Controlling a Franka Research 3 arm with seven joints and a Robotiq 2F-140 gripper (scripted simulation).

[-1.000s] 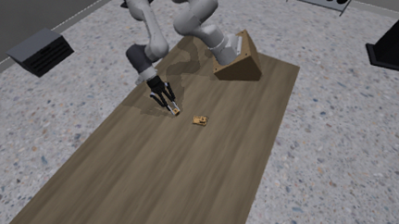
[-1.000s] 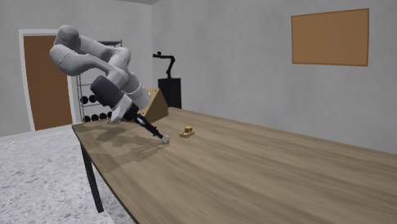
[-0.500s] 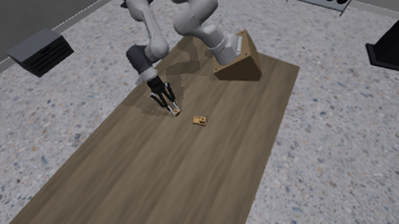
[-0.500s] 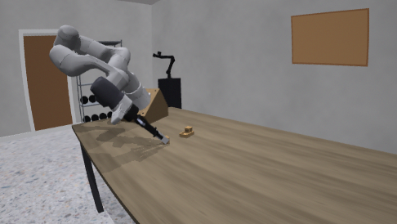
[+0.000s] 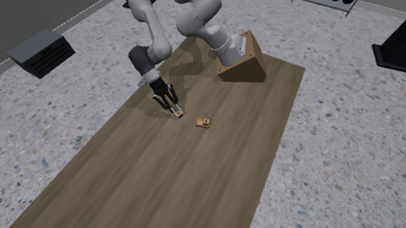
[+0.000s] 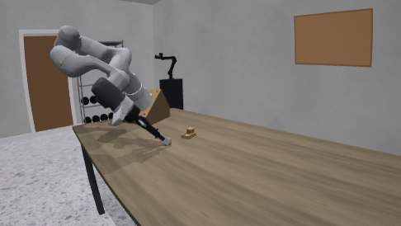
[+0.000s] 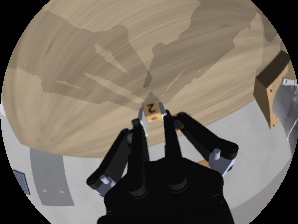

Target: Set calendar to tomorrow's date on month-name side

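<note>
The cube lies 1 cm ahead of my hand, 2 cm to the left of it and 2 cm below it. The rest, counted from my hand: tray: 1 cm ahead, 17 cm to the left, 3 cm below.
</note>
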